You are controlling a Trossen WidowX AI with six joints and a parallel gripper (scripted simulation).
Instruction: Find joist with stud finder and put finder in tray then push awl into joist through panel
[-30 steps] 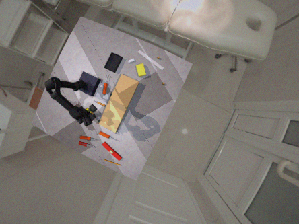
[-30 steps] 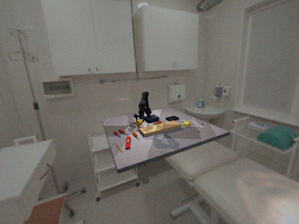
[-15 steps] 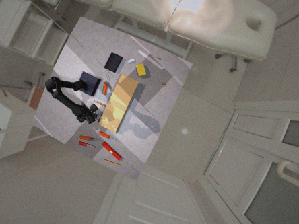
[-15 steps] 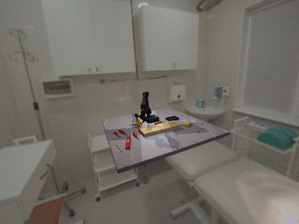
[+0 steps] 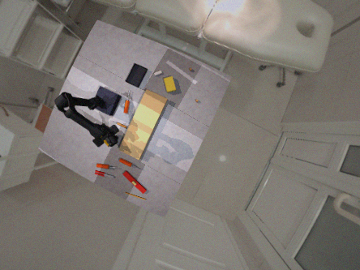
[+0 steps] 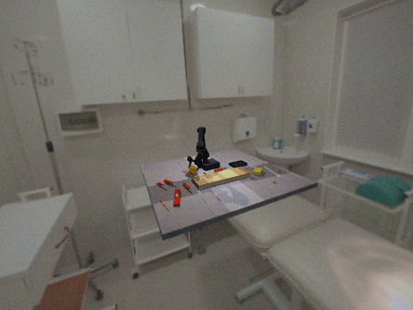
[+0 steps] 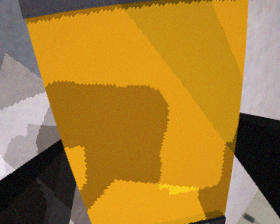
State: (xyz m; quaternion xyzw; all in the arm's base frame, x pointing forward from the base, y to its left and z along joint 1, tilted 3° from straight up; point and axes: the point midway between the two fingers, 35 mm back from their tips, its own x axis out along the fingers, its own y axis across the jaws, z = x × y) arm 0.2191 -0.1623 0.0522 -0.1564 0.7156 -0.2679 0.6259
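Right now my gripper tip is 20 mm past the awl, 130 mm to the right of it and 60 mm above it. Also, from my gripper tip: pencil 440 mm ahead, 270 mm to the right, 70 mm below; then red level 370 mm ahead, 180 mm to the right, 60 mm below; then yellow stud finder 10 mm ahead, 20 mm to the right, 20 mm below.
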